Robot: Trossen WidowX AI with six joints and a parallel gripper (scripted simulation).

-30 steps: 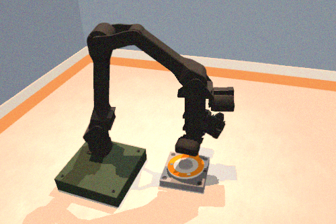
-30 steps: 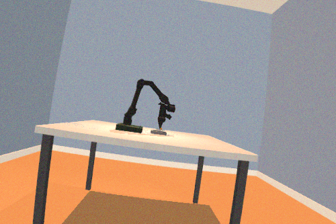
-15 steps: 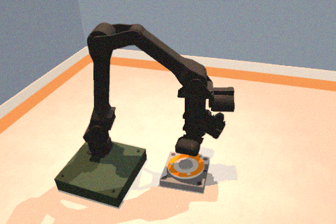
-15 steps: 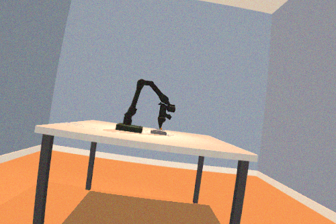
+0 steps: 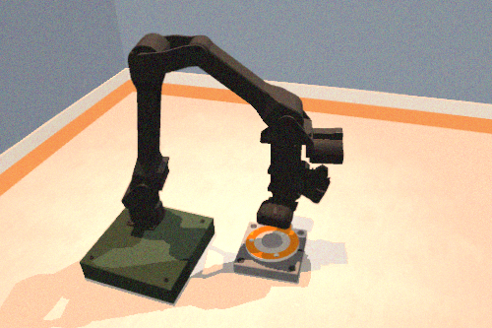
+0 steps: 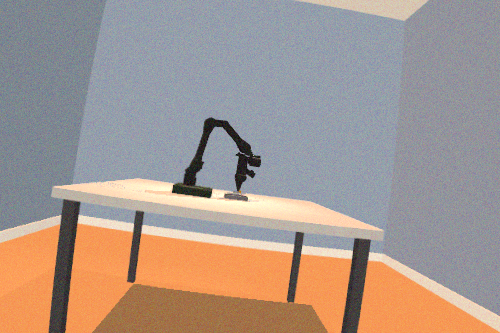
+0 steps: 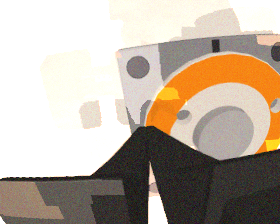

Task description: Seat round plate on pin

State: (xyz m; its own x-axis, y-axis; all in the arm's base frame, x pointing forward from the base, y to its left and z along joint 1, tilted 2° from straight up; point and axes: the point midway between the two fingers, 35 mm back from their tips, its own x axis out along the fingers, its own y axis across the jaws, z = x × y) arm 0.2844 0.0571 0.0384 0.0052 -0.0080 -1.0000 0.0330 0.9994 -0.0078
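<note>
Now: gripper tip 5 cm to the left of the base, 2 cm above it and 1 cm past it.
</note>
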